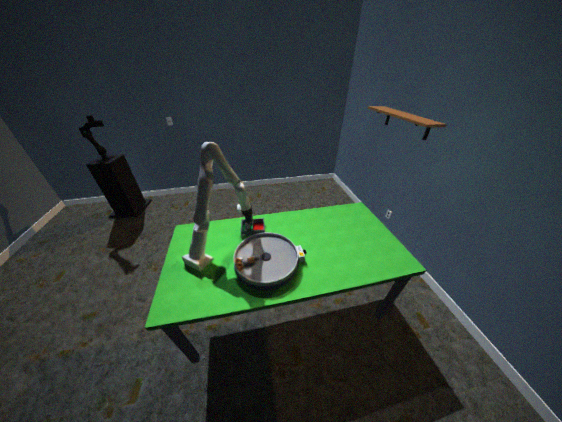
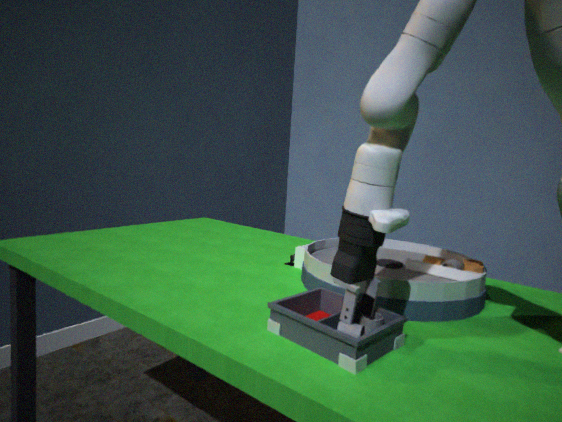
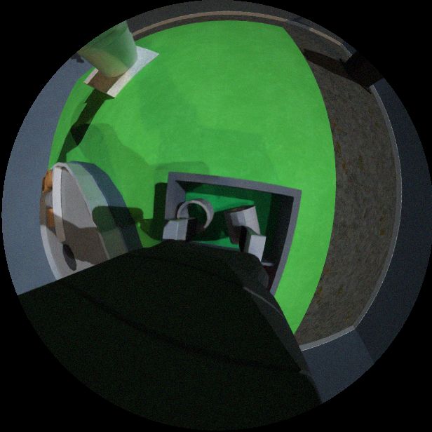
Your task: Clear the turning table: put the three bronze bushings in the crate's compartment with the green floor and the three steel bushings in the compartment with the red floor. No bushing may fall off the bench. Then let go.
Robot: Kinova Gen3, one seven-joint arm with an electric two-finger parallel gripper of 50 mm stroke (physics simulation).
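Seen in the pictures: gripper, between the fingertips: (image 1: 248,226) (image 2: 356,317); arm's base, origin of its link: (image 1: 197,256).
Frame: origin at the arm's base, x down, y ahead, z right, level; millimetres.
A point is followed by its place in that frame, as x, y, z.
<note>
My gripper (image 1: 248,221) @[-5, 323, -292] (image 2: 359,319) @[-5, 323, -292] (image 3: 217,231) is open, with its fingertips down in the green-floored compartment of the grey crate (image 2: 310,332) @[9, 349, -376] (image 3: 235,183). Two grey, steel-looking bushings are in that compartment: one bushing (image 3: 210,216) shows its round opening near the left fingertip, and another bushing (image 3: 244,218) lies tilted by the right fingertip. Neither is gripped. The red floor (image 1: 258,226) @[33, 399, -331] (image 2: 317,315) @[33, 429, -271] shows in the other compartment, partly hidden. On the turning table (image 1: 281,262) @[-14, 568, 80] (image 2: 435,291) @[-22, 292, -84] are two bronze bushings, one (image 2: 433,260) @[-47, 371, 55] (image 3: 51,217) and another (image 2: 473,265) @[-47, 298, 97] (image 3: 47,181), with a grey bushing (image 2: 454,263) @[-49, 327, 67] (image 3: 49,200) between them.
The turning table has a raised rim, a dark centre hub (image 1: 266,256) @[-22, 471, 33] (image 2: 390,263) @[-22, 460, 20] and a small white box (image 1: 301,253) @[-21, 706, 16] (image 2: 299,256) @[5, 695, -60] at its side. It stands close to the crate. The arm's base (image 1: 197,262) @[-25, 30, 71] is on the green bench (image 1: 345,250) @[39, 1041, -49] (image 2: 150,280) @[39, 808, -436]. The crate is near a bench edge.
</note>
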